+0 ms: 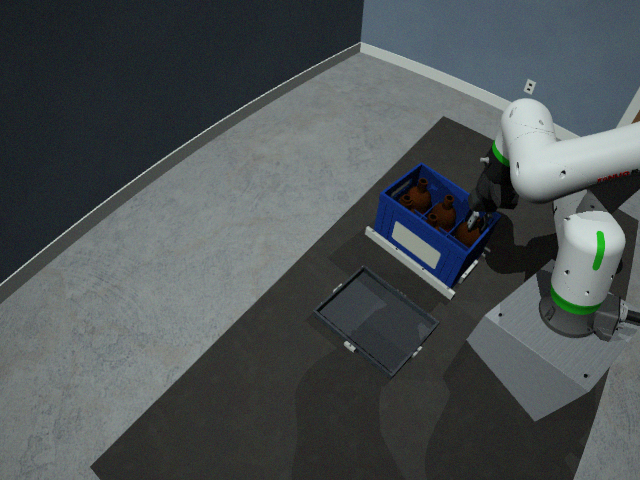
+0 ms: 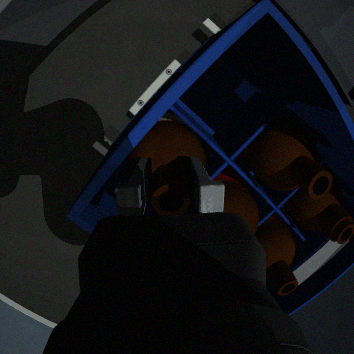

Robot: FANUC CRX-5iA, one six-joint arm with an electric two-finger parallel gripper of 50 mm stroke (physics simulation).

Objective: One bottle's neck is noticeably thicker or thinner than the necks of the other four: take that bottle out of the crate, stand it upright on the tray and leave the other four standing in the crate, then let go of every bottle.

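Where they show: gripper, fingertip midpoint: (image 1: pixel 474 226) (image 2: pixel 168 171); arm's base at its link origin: (image 1: pixel 569 313).
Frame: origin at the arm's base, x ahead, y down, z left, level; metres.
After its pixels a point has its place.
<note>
The blue crate (image 1: pixel 454 266) {x 0.299, y 0.072, z -0.034 m} (image 2: pixel 215 60) {x 0.304, y 0.174, z -0.052 m} holds brown bottles with round bodies and narrow necks. My gripper (image 1: pixel 478 222) {x 0.293, y 0.039, z -0.159 m} (image 2: pixel 168 171) {x 0.293, y 0.039, z -0.159 m} is shut on the neck of one bottle (image 1: pixel 466 236) {x 0.302, y 0.067, z -0.140 m} (image 2: pixel 167 142) {x 0.285, y 0.062, z -0.146 m} in the crate's compartment nearest the robot base; its body is still down inside the crate. Other bottles stand in the crate: one with a tall neck (image 1: pixel 448 206) (image 2: pixel 280 160), one behind it (image 1: pixel 419 197) {x 0.465, y 0.061, z -0.194 m}, and others (image 1: pixel 432 221) (image 2: pixel 277 250) partly hidden by dividers and walls. Their neck widths are hard to compare. The dark grey tray (image 1: pixel 351 310) {x 0.482, y 0.177, z 0.150 m} holds no bottle.
Thin blue dividers (image 2: pixel 245 175) {x 0.375, y 0.089, z -0.146 m} split the crate. A white rail (image 1: pixel 408 261) {x 0.418, y 0.159, z -0.051 m} runs along its front, and a short one (image 1: pixel 468 271) {x 0.256, y 0.153, z -0.106 m} (image 2: pixel 155 87) {x 0.256, y 0.152, z -0.117 m} lies along its side. Small white brackets (image 1: pixel 349 346) {x 0.436, y 0.168, z 0.243 m} sit around the tray. The grey robot pedestal (image 1: pixel 532 356) {x 0.057, y 0.015, z 0.140 m} stands right of the tray.
</note>
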